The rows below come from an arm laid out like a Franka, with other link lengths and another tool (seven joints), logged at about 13 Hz.
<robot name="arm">
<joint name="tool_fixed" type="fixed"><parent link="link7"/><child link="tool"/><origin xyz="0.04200 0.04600 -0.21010" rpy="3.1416 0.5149 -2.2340"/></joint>
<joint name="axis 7" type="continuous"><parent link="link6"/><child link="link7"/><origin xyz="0.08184 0.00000 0.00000" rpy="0.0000 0.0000 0.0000"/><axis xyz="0 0 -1"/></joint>
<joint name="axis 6" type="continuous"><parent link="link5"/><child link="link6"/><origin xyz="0.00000 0.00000 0.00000" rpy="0.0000 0.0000 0.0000"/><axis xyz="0 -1 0"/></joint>
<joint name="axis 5" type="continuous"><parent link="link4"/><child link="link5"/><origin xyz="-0.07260 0.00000 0.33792" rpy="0.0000 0.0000 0.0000"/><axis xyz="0 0 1"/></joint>
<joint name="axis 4" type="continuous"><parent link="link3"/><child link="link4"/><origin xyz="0.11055 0.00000 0.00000" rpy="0.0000 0.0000 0.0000"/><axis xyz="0 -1 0"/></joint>
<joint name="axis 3" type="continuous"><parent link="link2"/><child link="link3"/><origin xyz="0.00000 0.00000 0.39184" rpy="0.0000 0.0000 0.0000"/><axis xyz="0 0 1"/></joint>
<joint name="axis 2" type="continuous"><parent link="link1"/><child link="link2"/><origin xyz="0.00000 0.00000 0.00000" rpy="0.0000 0.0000 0.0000"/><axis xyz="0 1 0"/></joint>
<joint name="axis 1" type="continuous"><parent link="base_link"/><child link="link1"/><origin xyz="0.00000 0.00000 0.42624" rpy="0.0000 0.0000 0.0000"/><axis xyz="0 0 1"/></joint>
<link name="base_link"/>
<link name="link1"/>
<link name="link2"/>
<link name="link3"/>
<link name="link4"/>
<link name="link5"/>
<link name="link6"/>
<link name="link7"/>
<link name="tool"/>
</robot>
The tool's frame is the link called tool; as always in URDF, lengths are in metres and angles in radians. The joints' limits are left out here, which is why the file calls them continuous.
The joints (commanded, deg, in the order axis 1, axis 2, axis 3, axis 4, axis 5, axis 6, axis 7), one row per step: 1.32, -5.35, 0.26, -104.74, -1.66, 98.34, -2.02; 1.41, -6.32, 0.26, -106.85, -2.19, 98.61, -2.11; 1.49, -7.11, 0.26, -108.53, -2.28, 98.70, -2.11; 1.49, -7.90, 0.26, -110.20, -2.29, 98.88, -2.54; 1.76, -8.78, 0.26, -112.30, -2.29, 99.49, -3.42; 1.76, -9.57, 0.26, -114.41, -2.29, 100.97, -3.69; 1.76, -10.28, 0.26, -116.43, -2.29, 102.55, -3.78; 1.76, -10.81, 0.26, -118.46, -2.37, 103.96, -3.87; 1.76, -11.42, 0.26, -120.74, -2.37, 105.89, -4.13; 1.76, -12.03, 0.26, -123.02, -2.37, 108.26, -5.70; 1.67, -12.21, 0.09, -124.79, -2.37, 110.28, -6.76; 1.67, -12.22, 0.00, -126.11, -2.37, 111.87, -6.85; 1.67, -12.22, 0.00, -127.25, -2.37, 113.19, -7.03; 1.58, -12.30, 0.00, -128.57, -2.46, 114.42, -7.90; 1.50, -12.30, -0.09, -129.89, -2.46, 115.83, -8.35; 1.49, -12.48, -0.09, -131.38, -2.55, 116.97, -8.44
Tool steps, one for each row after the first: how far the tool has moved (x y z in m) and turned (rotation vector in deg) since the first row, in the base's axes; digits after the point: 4 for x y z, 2 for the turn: -0.0100, -0.0011, -0.0078, -0.55, 0.86, 0.28; -0.0185, -0.0009, -0.0140, -0.66, 1.65, 0.38; -0.0271, -0.0009, -0.0198, -0.68, 2.37, 0.82; -0.0368, 0.0018, -0.0275, -0.66, 3.01, 2.00; -0.0423, 0.0020, -0.0345, -0.63, 2.86, 2.32; -0.0469, 0.0021, -0.0413, -0.61, 2.60, 2.47; -0.0519, 0.0018, -0.0502, -0.68, 2.69, 2.64; -0.0566, 0.0021, -0.0594, -0.64, 2.44, 2.97; -0.0611, 0.0032, -0.0677, -0.56, 1.80, 4.63; -0.0632, 0.0019, -0.0762, -0.46, 1.41, 5.51; -0.0638, 0.0014, -0.0834, -0.42, 1.13, 5.57; -0.0648, 0.0016, -0.0897, -0.40, 0.96, 5.80; -0.0679, 0.0013, -0.0970, -0.43, 1.00, 6.67; -0.0699, 0.0003, -0.1045, -0.38, 0.92, 7.00; -0.0741, 0.0001, -0.1124, -0.43, 1.10, 7.17
